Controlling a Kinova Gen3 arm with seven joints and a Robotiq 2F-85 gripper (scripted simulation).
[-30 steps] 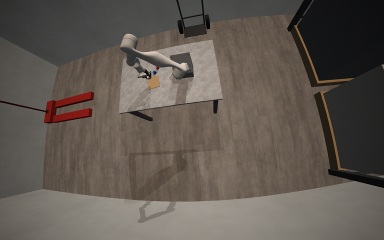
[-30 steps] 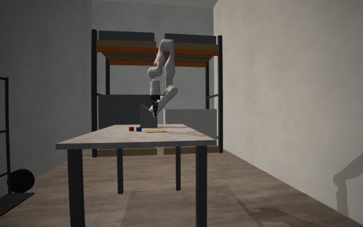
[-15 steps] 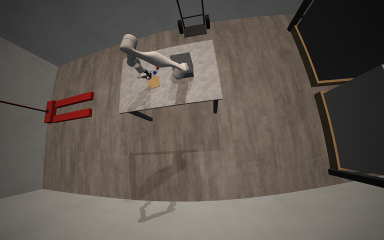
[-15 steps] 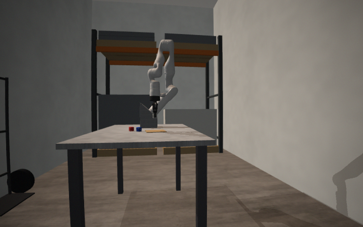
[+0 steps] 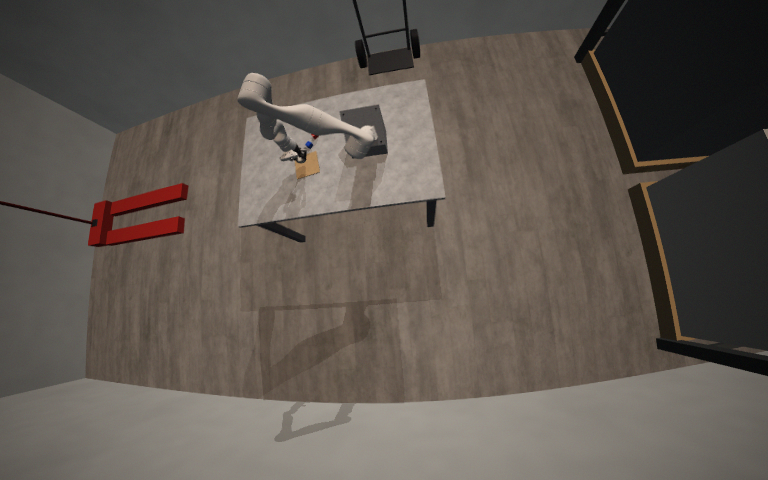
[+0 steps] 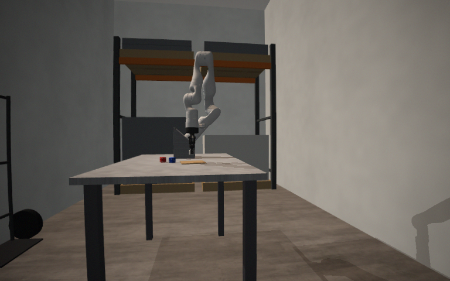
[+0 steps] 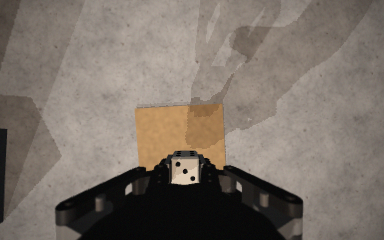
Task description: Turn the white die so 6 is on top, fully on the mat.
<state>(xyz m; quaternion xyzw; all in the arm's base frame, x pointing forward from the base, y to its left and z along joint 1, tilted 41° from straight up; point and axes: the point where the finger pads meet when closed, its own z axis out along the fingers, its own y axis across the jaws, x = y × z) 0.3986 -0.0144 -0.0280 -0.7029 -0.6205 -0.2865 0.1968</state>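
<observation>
The tan mat lies 60 mm below my hand. The rest, counted from my hand: red die: 170 mm to the right, 80 mm behind, 50 mm below; then blue die: 110 mm to the right, 50 mm below, 40 mm behind; then white die: 10 mm below.
</observation>
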